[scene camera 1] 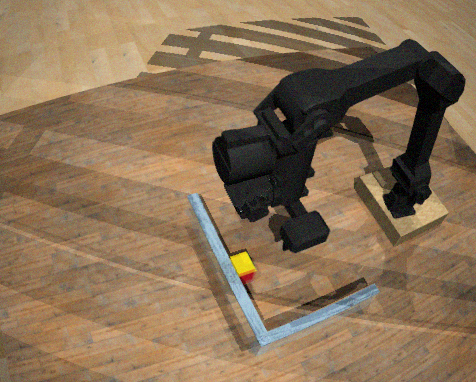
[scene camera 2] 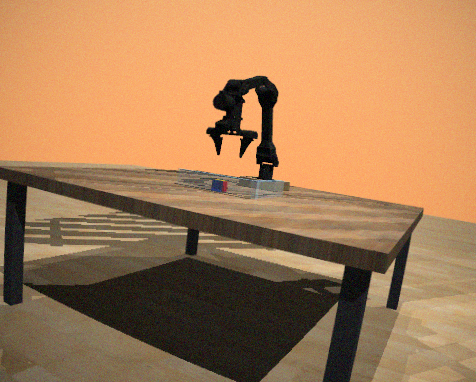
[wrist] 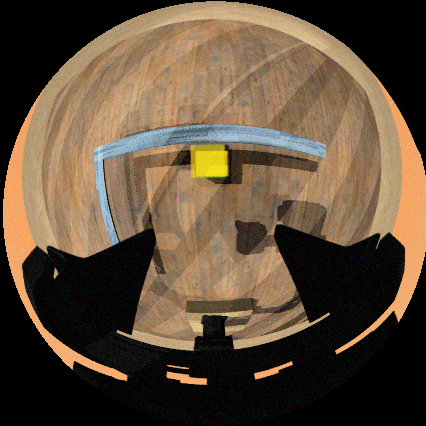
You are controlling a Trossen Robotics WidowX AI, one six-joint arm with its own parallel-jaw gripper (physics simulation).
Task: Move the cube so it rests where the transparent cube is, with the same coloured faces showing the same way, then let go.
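Seen in the pictures: gripper, fingertip midpoint: [scene camera 1: 272, 227] [scene camera 2: 229, 156] [wrist: 215, 233]; arm's base at its link origin: [scene camera 1: 399, 204] [scene camera 2: 265, 179] [wrist: 213, 319].
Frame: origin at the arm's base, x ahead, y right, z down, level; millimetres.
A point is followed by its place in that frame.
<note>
The cube [scene camera 1: 243, 263] {y -59, x 370, z 2 mm} [scene camera 2: 219, 185] [wrist: 210, 162] {y -58, x 372, z 2 mm} rests on the table with its yellow face up, beside the inner side of the long bluish wall. A red side shows in scene camera 1; blue and red sides show in scene camera 2. In the wrist view a duller yellow fringe runs along its far and left edges. I cannot make out the transparent cube as a separate shape, nor tell if it overlaps the cube. My gripper [scene camera 1: 270, 232] {y -48, x 328, z -83 mm} [scene camera 2: 230, 155] {y -48, x 328, z -83 mm} [wrist: 215, 233] {y -48, x 328, z -83 mm} is wide open and empty, well above the table, its fingers pointing down, on the arm-base side of the cube.
A long see-through bluish wall [scene camera 1: 215, 245] {y -26, x 413, z -19 mm} [wrist: 215, 132] {y -58, x 406, z -19 mm} meets a shorter wall [scene camera 1: 320, 314] {y -196, x 277, z -18 mm} [wrist: 101, 195] {y -205, x 322, z -18 mm} in an L-shaped corner. The arm's base stands on a pale block [scene camera 1: 422, 222] {y -57, x -39, z 0 mm} inside the angle of the L, back from the walls. The arm's shadow falls on the table.
</note>
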